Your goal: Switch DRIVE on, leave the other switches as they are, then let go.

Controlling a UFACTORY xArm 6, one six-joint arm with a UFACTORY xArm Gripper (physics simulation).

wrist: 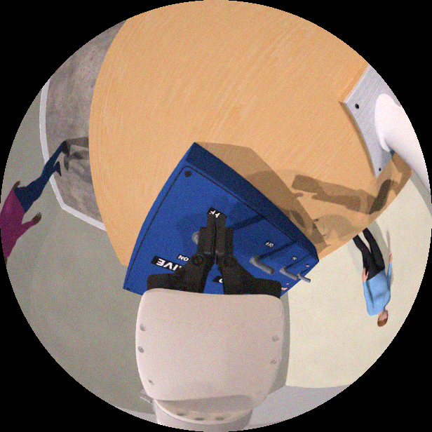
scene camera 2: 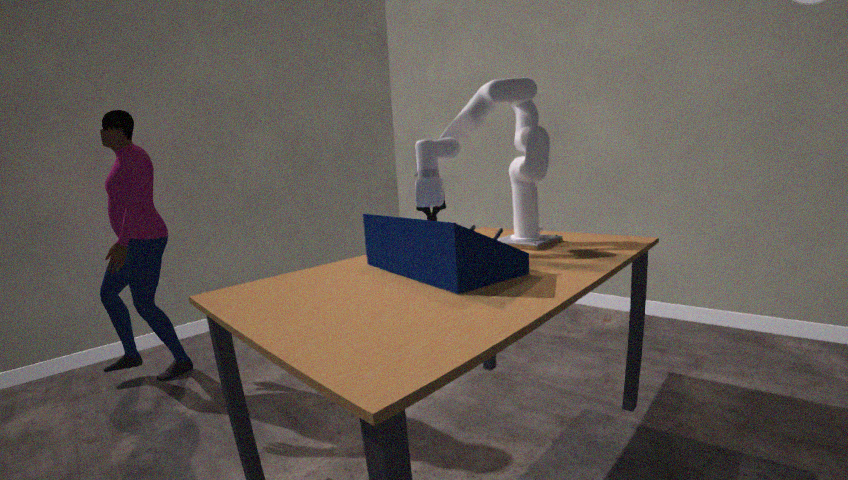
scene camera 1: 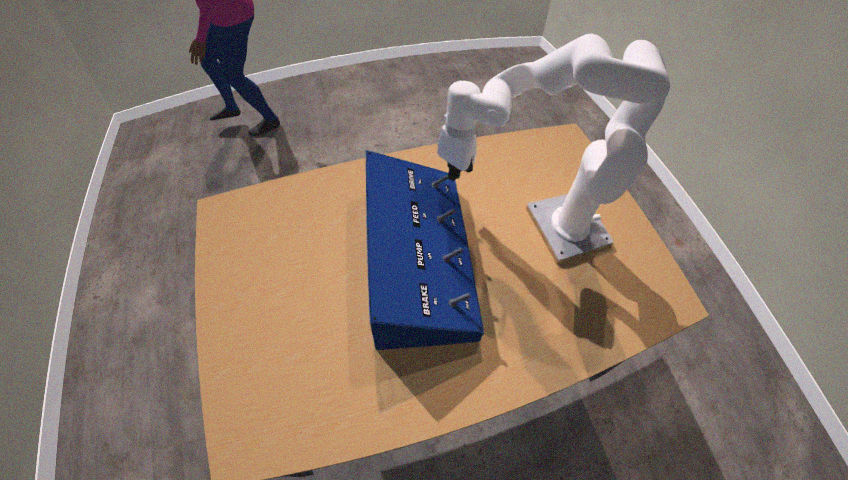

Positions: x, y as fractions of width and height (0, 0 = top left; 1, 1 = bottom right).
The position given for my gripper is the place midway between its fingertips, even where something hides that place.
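Observation:
A blue switch panel (scene camera 1: 0.49, 0.59) is part of what I see. The wrist view gives me the panel (wrist: 0.47, 0.43) too, and in scene camera 2 I find the panel (scene camera 2: 0.53, 0.53). I also see my gripper (wrist: 0.50, 0.52).

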